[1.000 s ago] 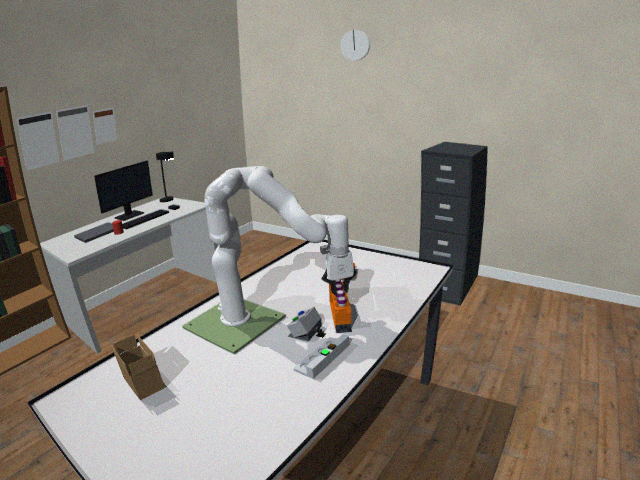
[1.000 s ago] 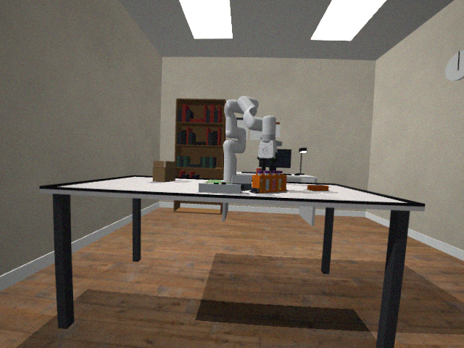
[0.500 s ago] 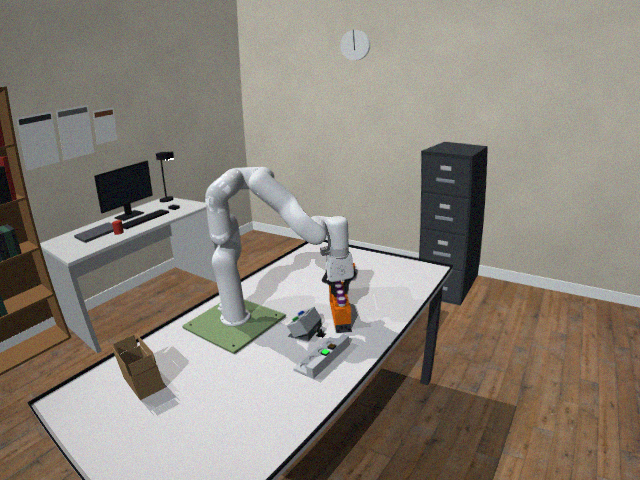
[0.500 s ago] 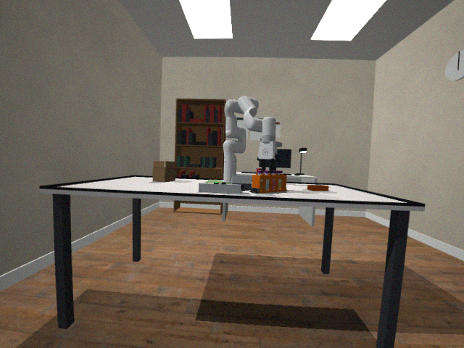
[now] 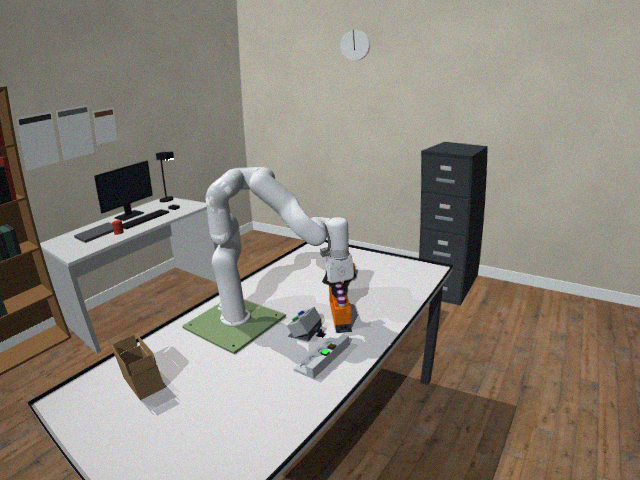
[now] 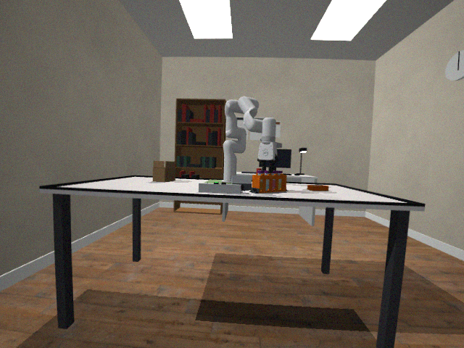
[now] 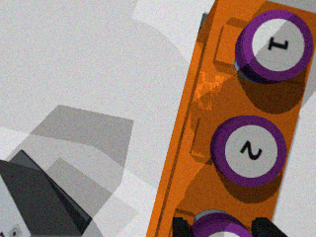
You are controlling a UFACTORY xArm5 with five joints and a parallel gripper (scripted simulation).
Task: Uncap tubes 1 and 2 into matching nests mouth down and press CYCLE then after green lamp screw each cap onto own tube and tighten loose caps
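Right now the cap 4 is 4 cm to the right of my hand, 3 cm ahead of it and 1 cm below it. Also, from my hand: purple cap marked 2 (4 cm to the left, 3 cm behind, 1 cm below); purple cap marked 1 (8 cm to the left, 6 cm behind, 1 cm below); blue cycle key (12 cm to the right, 10 cm behind, 6 cm below).
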